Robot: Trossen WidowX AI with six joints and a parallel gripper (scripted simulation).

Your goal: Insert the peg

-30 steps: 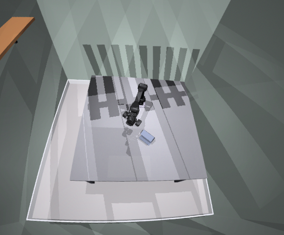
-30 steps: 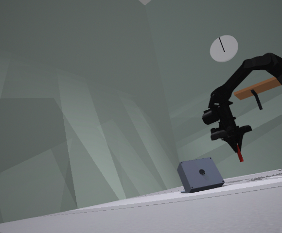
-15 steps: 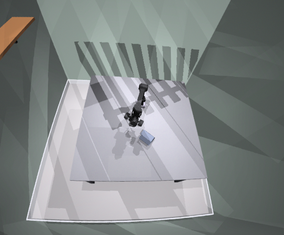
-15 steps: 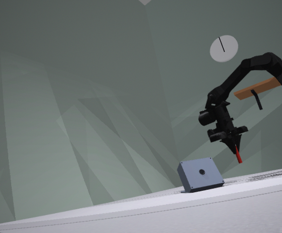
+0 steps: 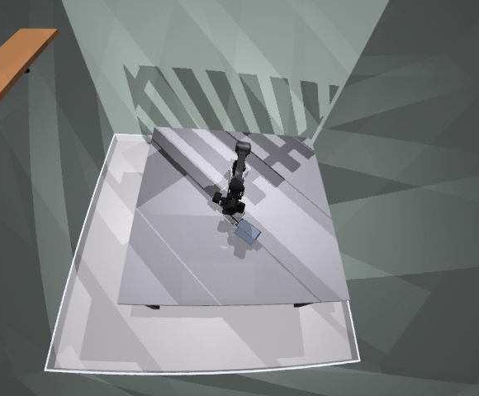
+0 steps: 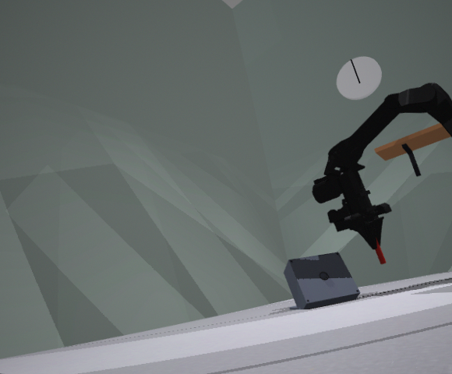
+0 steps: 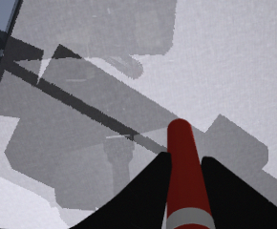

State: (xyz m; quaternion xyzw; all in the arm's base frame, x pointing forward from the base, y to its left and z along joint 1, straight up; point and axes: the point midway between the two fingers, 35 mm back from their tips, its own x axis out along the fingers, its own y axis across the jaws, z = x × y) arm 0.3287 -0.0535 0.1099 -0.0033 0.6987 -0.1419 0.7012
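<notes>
Right now the dark sloped panel is 160 mm to the left of my gripper tip, 90 mm ahead of it and 60 mm below it. Also, from my gripper tip: round red peg (20 mm above).
</notes>
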